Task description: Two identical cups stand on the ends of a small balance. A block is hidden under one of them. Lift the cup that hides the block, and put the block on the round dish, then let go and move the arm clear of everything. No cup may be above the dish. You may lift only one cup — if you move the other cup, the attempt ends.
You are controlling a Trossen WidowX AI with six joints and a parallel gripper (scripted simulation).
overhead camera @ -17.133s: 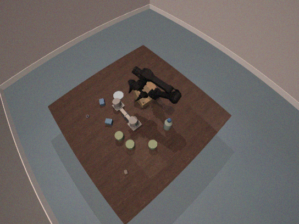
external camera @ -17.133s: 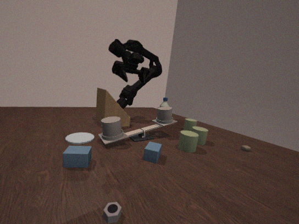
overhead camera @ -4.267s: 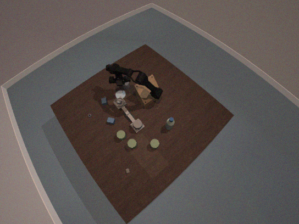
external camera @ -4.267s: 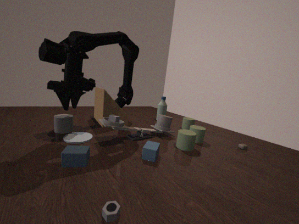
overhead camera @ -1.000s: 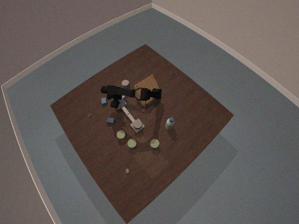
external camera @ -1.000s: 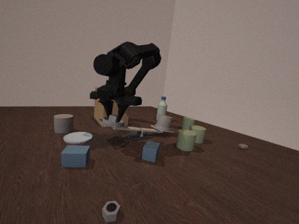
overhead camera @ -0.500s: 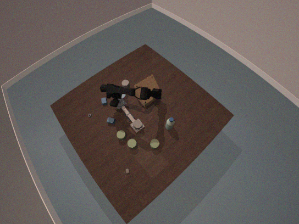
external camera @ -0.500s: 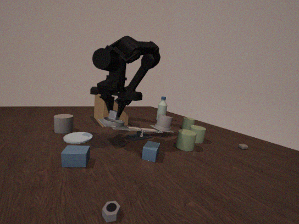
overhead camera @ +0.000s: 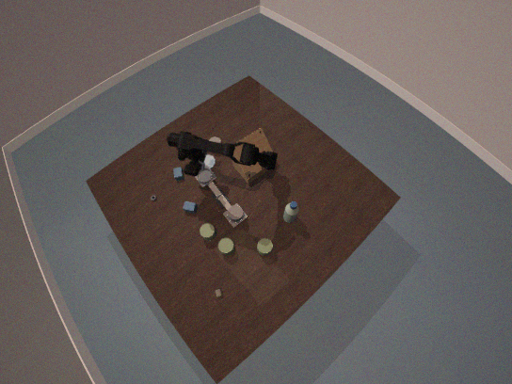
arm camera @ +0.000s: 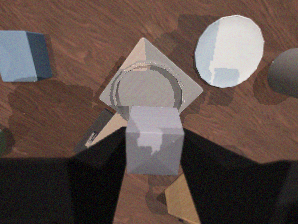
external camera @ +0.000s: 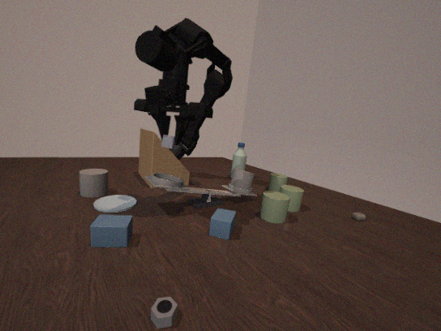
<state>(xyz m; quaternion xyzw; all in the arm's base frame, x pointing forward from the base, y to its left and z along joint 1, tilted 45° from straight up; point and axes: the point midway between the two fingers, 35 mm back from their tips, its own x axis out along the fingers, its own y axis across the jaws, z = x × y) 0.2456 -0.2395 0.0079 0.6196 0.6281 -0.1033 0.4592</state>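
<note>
Right now my gripper tip is 170 mm above the round dish, 100 mm to the left of it and 90 mm past it. From my gripper tip the other things lie so: grey nut 260 mm ahead, 160 mm below, 150 mm to the right; grey cup 190 mm behind, 140 mm to the right, 130 mm below; grey block right at my gripper tip.
</note>
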